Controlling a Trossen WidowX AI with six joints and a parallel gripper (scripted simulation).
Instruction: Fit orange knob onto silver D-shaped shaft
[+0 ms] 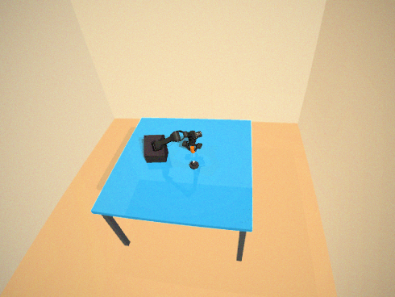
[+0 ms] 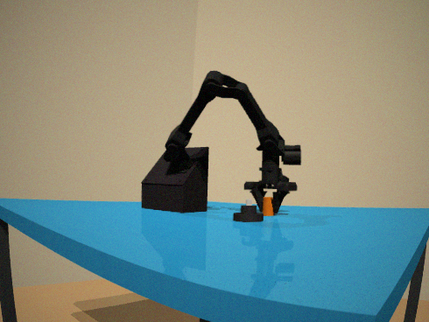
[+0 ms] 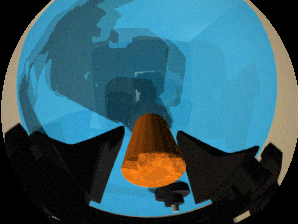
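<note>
My gripper tip is 30 mm short of the round pedestal, 180 mm to the left of it and 20 mm below it. From my gripper tip the other things lie so: orange knob: 30 mm above.
</note>
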